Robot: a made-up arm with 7 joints.
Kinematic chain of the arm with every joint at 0, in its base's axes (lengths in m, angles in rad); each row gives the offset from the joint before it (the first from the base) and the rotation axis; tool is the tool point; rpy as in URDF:
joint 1: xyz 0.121 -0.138 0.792 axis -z
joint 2: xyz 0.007 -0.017 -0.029 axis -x
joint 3: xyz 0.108 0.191 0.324 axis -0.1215 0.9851 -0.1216
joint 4: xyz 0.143 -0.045 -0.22 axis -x
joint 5: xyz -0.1 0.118 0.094 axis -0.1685 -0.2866 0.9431
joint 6: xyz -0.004 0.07 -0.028 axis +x
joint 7: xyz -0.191 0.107 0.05 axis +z
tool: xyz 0.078 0.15 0.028 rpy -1.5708 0 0
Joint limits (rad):
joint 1: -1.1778..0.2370
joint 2: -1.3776..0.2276
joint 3: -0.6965..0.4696
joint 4: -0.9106..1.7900
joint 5: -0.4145..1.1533
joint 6: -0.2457..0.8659
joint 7: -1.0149..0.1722
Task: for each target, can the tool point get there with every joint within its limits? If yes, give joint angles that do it. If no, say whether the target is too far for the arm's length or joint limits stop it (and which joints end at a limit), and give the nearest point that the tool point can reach.
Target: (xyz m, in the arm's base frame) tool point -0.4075 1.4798 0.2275
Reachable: no: too far | nearest point -0.1018 0.5441 0.5791 | short by 1.045 m
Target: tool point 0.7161 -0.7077 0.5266
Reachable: no: joint limits stop it (at a limit: joint 2, joint 4, joint 5, joint 6, joint 7) | nearest point 0.5370 -0.5363 0.9417 | short by 0.483 m
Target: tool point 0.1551 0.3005 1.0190
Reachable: yes | joints -0.0300 -0.2366 -0.3987 0.3157 0.4638 0.2959 -0.5056
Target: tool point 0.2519 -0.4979 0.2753
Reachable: no: joint limits stop it (at a limit: joint 1, joint 2, joint 3, joint 4, joint 6, joint 7) | nearest point 0.0332 -0.3077 0.4137 | short by 0.321 m
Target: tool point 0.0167 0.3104 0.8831
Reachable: yes | joints -0.5241 -0.5614 -0.1634 1.0364 0.1929 -0.0185 -0.6008
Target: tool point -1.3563 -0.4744 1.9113
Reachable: no: too far | nearest point -0.3248 -0.1005 1.1692 | short by 1.325 m
